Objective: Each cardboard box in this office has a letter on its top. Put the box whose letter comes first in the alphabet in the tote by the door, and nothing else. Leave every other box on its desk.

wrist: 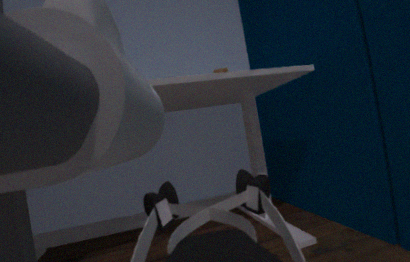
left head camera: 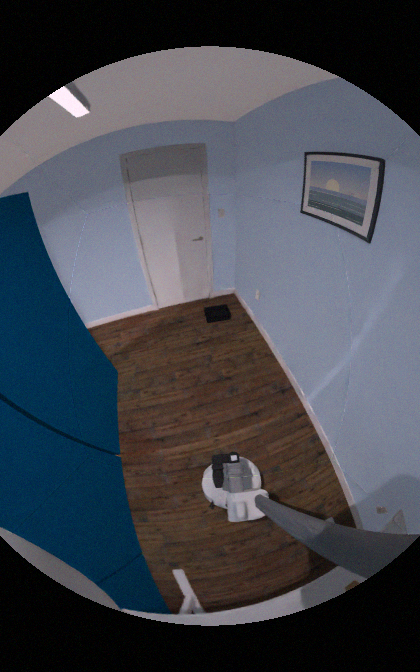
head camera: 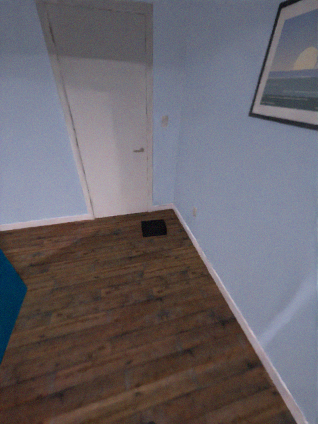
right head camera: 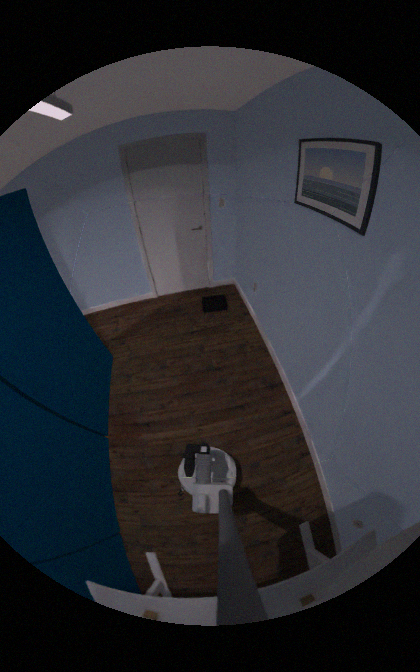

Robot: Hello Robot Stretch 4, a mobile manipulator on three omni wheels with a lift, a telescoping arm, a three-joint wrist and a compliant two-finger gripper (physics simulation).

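Places are measured from the robot's base along level axes (x back, y right, z up), in centimetres.
Where they show: gripper, fingertip midpoint: (wrist: 206, 190).
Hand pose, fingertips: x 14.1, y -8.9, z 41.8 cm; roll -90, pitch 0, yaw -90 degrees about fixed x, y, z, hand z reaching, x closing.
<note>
After its pixels a point has its place.
A black tote (head camera: 154, 228) @(y 5.2, x -192.6, z -2.4 cm) (left head camera: 217, 313) (right head camera: 214, 303) lies on the floor by the door, near the room corner. Small cardboard boxes show on the white desk (right head camera: 187, 606) (wrist: 210, 95) @(y -17.4, x 107.9, z 66.7 cm): one box (right head camera: 151, 614) at the left and another box (right head camera: 307, 599) (left head camera: 353, 585) at the right. In the wrist view a small box (wrist: 220, 70) @(y -22.0, x 89.9, z 73.5 cm) sits on the desk top. Their letters cannot be read. My gripper (wrist: 206, 190) @(y -8.9, x 14.1, z 41.8 cm) is open and empty, its dark fingertips wide apart. It is far from the tote. Its fingers cannot be made out in the head views.
A white door (head camera: 110, 125) @(y -42.4, x -222.6, z 116.8 cm) (left head camera: 167, 240) (right head camera: 167, 230) is ahead. A tall blue partition (head camera: 9, 300) (left head camera: 60, 360) (right head camera: 55, 350) (wrist: 320, 125) stands along the left side in the head views. A wall with a framed picture (head camera: 295, 65) @(y 62.7, x -107.2, z 161.1 cm) (left head camera: 337, 192) (right head camera: 332, 182) runs along the right.
</note>
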